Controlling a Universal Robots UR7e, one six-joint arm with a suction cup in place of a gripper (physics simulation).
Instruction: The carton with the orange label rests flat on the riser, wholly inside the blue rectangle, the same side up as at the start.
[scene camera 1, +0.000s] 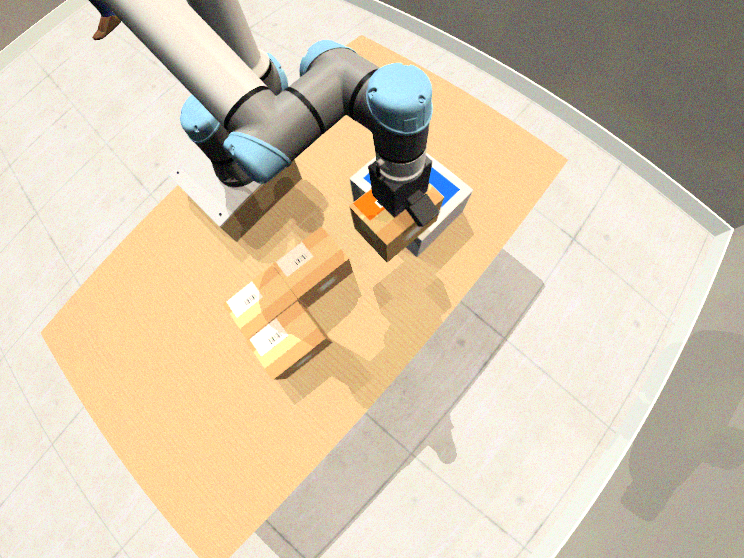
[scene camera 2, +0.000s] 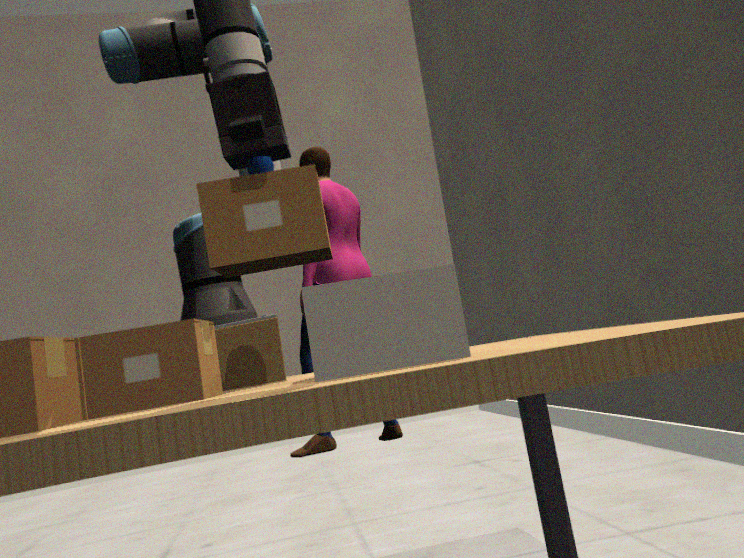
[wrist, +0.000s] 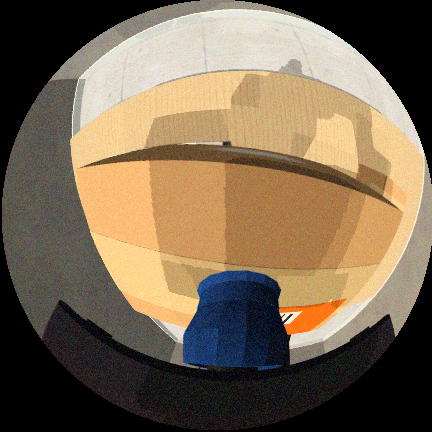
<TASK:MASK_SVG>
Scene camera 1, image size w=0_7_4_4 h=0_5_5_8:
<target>riser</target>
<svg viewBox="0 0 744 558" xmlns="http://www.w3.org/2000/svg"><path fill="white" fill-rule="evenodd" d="M376 156L349 178L354 202L371 189L368 166L376 160ZM427 153L426 155L433 161L429 183L444 196L444 200L437 221L406 247L416 257L464 211L473 192L470 186Z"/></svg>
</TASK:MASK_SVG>
